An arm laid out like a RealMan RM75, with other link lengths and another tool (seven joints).
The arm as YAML. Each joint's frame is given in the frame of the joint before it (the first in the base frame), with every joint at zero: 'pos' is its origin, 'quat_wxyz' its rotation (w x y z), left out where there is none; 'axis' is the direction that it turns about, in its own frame. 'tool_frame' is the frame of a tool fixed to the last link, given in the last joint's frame.
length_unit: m
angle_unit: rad
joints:
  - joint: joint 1
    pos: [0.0, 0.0, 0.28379]
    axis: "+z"
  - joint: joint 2
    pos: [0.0, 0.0, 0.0]
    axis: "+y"
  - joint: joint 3
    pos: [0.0, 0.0, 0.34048]
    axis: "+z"
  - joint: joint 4
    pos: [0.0, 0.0, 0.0]
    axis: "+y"
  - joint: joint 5
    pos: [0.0, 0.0, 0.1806]
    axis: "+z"
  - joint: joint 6
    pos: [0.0, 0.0, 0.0]
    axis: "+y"
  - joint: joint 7
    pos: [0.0, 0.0, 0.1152]
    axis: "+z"
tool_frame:
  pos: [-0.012, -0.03, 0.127]
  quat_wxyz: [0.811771, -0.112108, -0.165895, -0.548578]
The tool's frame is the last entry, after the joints.
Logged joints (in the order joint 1, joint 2, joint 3, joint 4, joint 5, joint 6, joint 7), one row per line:
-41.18, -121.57, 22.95, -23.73, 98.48, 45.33, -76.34
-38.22, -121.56, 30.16, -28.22, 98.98, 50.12, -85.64
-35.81, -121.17, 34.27, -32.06, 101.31, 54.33, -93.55
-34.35, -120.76, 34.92, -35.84, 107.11, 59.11, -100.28
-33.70, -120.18, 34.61, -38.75, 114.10, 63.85, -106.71
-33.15, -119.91, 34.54, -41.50, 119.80, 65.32, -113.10
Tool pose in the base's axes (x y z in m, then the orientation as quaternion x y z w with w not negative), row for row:
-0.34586, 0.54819, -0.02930, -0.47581, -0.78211, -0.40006, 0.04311
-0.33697, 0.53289, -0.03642, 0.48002, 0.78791, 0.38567, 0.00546
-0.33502, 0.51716, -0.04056, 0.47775, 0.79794, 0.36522, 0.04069
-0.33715, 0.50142, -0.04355, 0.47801, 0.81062, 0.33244, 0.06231
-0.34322, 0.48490, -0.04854, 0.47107, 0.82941, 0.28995, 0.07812
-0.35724, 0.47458, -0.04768, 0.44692, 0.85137, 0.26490, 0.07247
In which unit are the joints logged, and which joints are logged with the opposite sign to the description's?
The joints are logged in degrees. Opposite sign: joint 4.
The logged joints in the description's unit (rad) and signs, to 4 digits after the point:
-0.7187, -2.1218, 0.4006, 0.4142, 1.7188, 0.7912, -1.3324
-0.6671, -2.1216, 0.5264, 0.4925, 1.7275, 0.8748, -1.4947
-0.6250, -2.1148, 0.5981, 0.5596, 1.7682, 0.9482, -1.6328
-0.5995, -2.1077, 0.6095, 0.6255, 1.8694, 1.0317, -1.7502
-0.5882, -2.0975, 0.6041, 0.6763, 1.9914, 1.1144, -1.8624
-0.5786, -2.0928, 0.6028, 0.7243, 2.0909, 1.1400, -1.9740

